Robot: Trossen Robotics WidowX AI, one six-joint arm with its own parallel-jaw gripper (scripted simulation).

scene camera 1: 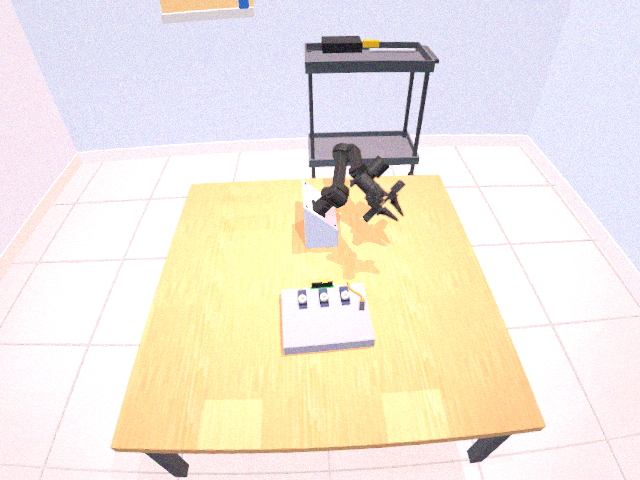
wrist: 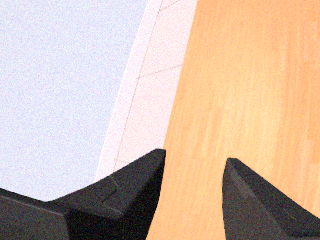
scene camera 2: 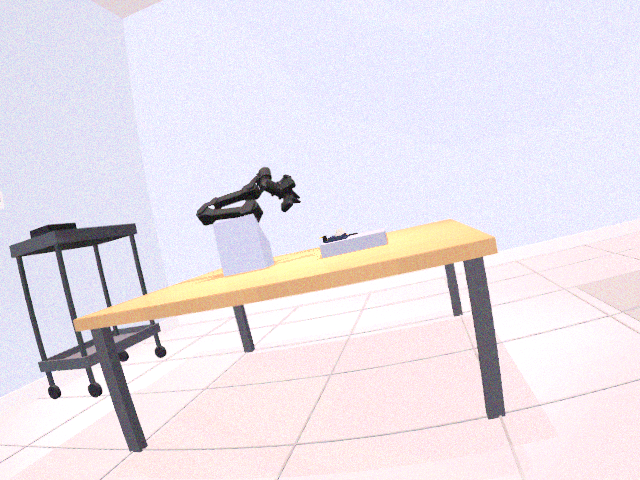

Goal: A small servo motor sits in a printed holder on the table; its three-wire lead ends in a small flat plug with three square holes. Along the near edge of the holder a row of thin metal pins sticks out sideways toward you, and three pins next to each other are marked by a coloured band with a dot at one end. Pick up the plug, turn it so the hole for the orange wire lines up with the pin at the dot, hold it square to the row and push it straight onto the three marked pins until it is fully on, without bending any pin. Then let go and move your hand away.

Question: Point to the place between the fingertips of the gripper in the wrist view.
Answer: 195, 164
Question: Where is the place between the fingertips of the gripper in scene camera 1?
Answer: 400, 218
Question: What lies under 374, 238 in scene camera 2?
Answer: A grey printed holder.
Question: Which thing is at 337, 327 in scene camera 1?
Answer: A grey printed holder.
